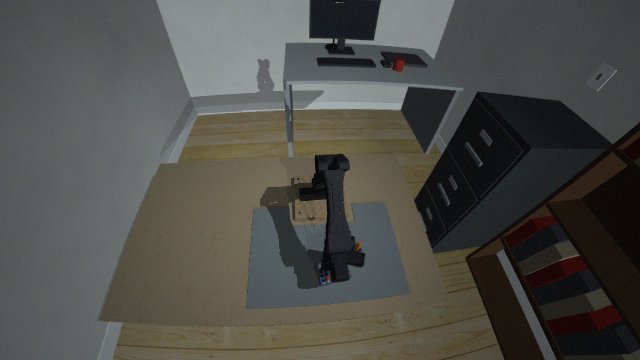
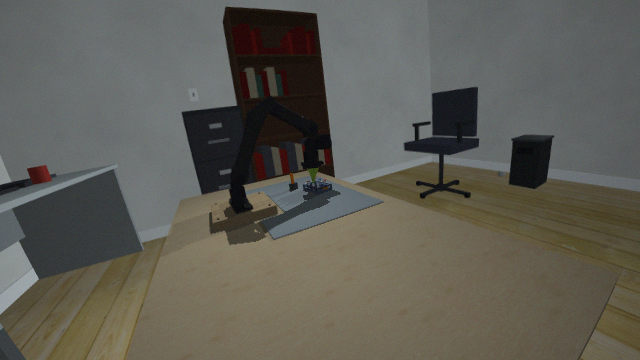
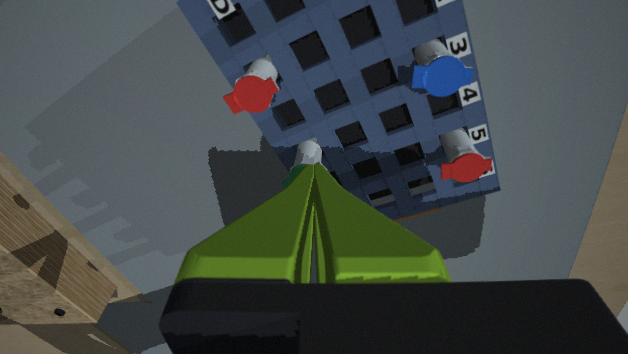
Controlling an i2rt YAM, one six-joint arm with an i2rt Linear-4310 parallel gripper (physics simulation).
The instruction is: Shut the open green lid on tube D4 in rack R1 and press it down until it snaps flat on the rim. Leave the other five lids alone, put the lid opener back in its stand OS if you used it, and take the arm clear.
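Pixels of known places: gripper, fingertip midpoint: (image 1: 328, 263) (image 2: 313, 182) (image 3: 314, 178); arm's base at its link origin: (image 1: 320, 193) (image 2: 240, 204).
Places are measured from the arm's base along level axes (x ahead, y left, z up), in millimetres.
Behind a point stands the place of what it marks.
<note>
The blue rack R1 (image 1: 325, 276) {x 403, y -24, z 15 mm} (image 2: 320, 189) {x 374, y -33, z -22 mm} (image 3: 344, 63) {x 374, y 23, z -2 mm} stands on the grey mat. My gripper (image 2: 313, 181) {x 352, y -12, z 15 mm} (image 3: 314, 178) {x 352, y -12, z 15 mm} is shut and empty, its green fingertips together over the tube (image 3: 309, 152) {x 352, y -5, z 6 mm} in column D that appears to be D4. A dark green lid edge (image 3: 294, 176) {x 346, y -8, z 16 mm} shows just left of the tips; the fingers hide most of it, so I cannot tell whether it is flat or whether they touch. Two red lids (image 3: 255, 94) {x 345, y 28, z 16 mm} (image 3: 466, 168) {x 409, y -20, z 16 mm} and a blue lid (image 3: 442, 76) {x 403, y 18, z 16 mm} show on other tubes. The orange lid opener (image 1: 358, 246) {x 300, y 118, z 30 mm} (image 2: 292, 178) {x 295, y 114, z 27 mm} is upright in its dark stand (image 2: 293, 187) {x 287, y 100, z -18 mm}.
The grey mat (image 1: 270, 295) {x 444, y -250, z -32 mm} (image 2: 300, 222) {x 154, y -277, z -32 mm} lies on the wooden table top (image 1: 165, 260) {x 277, y -720, z -35 mm} (image 2: 310, 290) {x 33, y -591, z -35 mm}. The arm's wooden base board (image 1: 300, 216) {x 117, y -105, z -1 mm} (image 2: 265, 202) {x 94, y -62, z 0 mm} is at the table edge toward the desk. A filing cabinet (image 1: 505, 165) and a bookshelf stand beside the table.
</note>
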